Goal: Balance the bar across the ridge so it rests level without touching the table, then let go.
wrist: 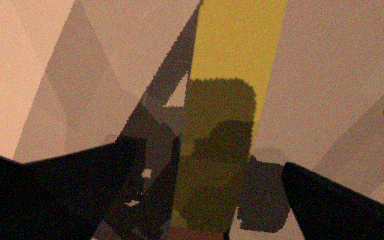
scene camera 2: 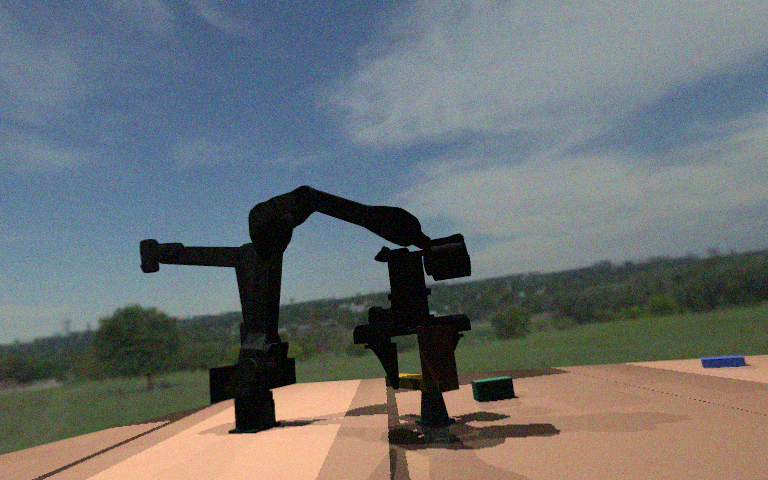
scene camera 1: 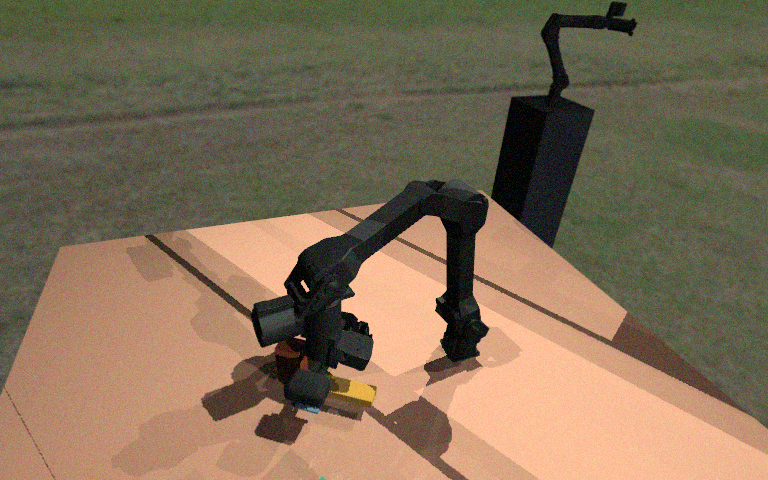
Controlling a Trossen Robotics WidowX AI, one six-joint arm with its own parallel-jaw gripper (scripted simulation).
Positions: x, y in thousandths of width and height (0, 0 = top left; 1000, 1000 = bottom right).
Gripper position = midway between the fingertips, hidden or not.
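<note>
In scene camera 2 the gripper (scene camera 2: 548, 801) is open and holds nothing, with a bar (scene camera 2: 572, 780) and a green block (scene camera 2: 649, 807) showing as well. The wrist view has the bar (wrist: 608, 235) and the gripper (wrist: 548, 665), while the green block is out of frame in the wrist view. From scene camera 1, both the gripper (scene camera 1: 424, 805) and the bar (scene camera 1: 376, 736) can be seen.
</note>
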